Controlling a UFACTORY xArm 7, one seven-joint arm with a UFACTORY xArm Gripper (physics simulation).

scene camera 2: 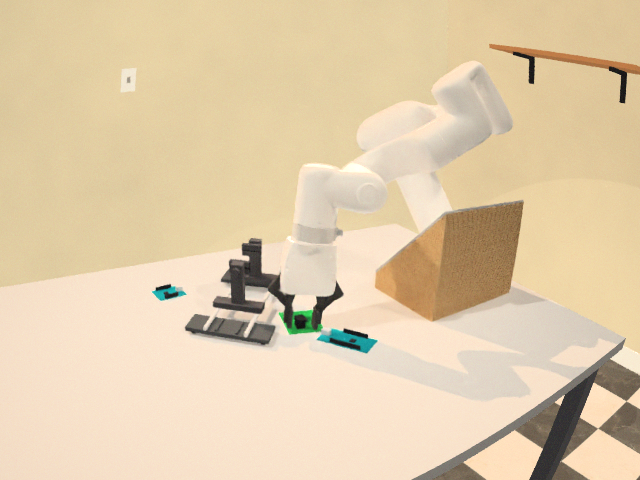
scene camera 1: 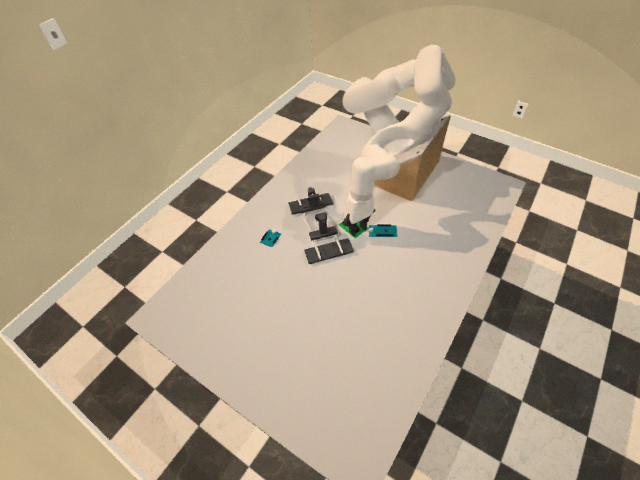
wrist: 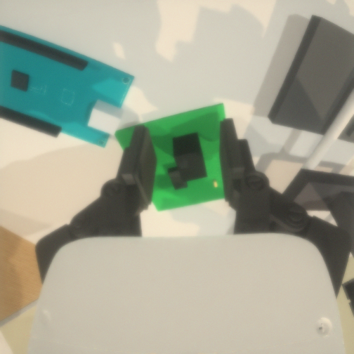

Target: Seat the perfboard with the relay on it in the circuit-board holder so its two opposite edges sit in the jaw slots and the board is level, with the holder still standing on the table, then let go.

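Places are measured from the arm's base along level axes (x ahead, y left, z up), in metres.
Pixels of known places: gripper, fingertip midpoint: [scene camera 2: 301,326] [scene camera 1: 357,231]; arm's base at its link origin: [scene camera 2: 444,239] [scene camera 1: 401,148].
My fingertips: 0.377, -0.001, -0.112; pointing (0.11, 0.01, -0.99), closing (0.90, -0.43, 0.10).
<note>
Ahead of a thing's pixels: the offset from my fingertips to its top centre, as dx, dy, dz.
The green perfboard @[-0.017, -0.026, +0.014] [scene camera 1: 356,234] [scene camera 2: 305,313] [wrist: 212,145] lies flat, low at the table, with its black relay @[-0.003, -0.010, +0.014] [scene camera 2: 300,321] [wrist: 190,156] facing up. My gripper [scene camera 1: 358,227] [scene camera 2: 301,325] [wrist: 185,139] points down, partly open, with one finger on each side of the relay. The fingers overlap the board's left and right parts in the wrist view; contact is not clear. The black circuit-board holder @[+0.049, -0.134, +0.110] [scene camera 1: 328,251] [scene camera 2: 230,329] [wrist: 312,75] stands beside the board, with white rods joining its bars. Its two upright jaws [scene camera 1: 322,223] [scene camera 2: 237,283] hold no board.
A teal board @[-0.049, +0.079, +0.006] [scene camera 1: 383,230] [scene camera 2: 361,342] [wrist: 65,95] lies close beside the perfboard, its white connector near a corner of it. Another teal board @[+0.177, -0.267, +0.006] [scene camera 1: 270,238] [scene camera 2: 169,293] lies beyond the holder. A wooden wedge block [scene camera 1: 413,173] [scene camera 2: 475,258] [wrist: 15,270] stands at the arm's base.
</note>
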